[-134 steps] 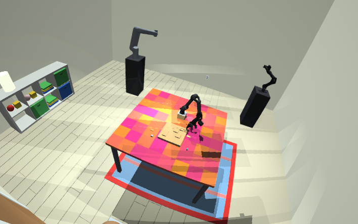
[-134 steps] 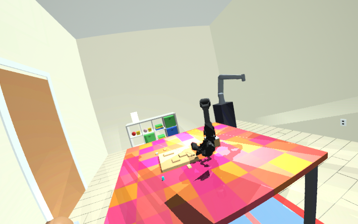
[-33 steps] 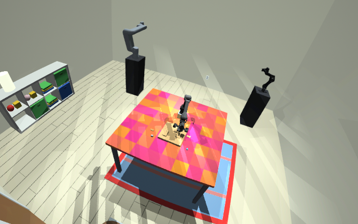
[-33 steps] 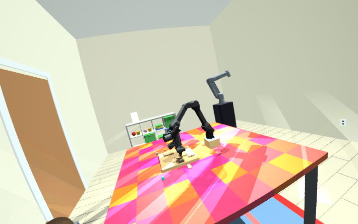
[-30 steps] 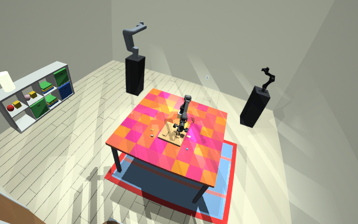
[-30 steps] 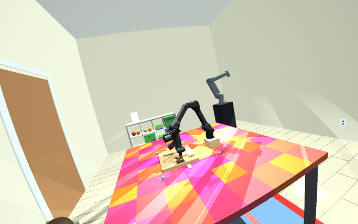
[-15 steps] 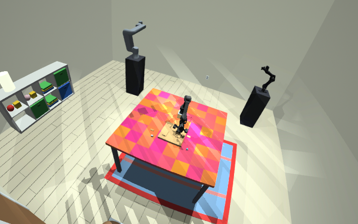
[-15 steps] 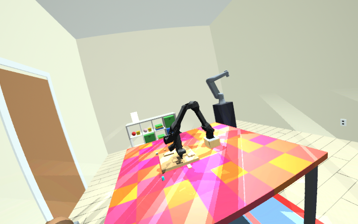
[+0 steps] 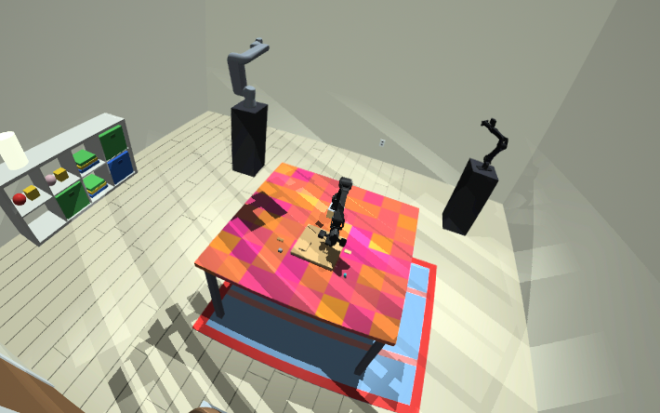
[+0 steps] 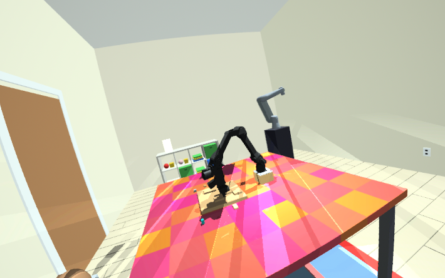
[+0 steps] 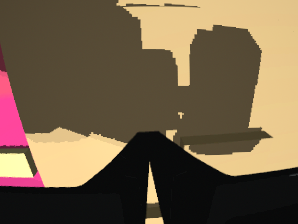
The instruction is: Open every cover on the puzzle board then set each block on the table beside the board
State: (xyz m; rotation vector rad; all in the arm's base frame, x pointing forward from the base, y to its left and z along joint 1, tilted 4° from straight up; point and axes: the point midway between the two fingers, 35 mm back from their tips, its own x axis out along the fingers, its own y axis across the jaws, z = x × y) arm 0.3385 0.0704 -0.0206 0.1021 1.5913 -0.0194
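My gripper tip is now 8 cm to the left of the tan wooden puzzle board and 1 cm past it. Also, from my gripper tip: cyan block: 18 cm ahead, 15 cm to the left, 1 cm below.
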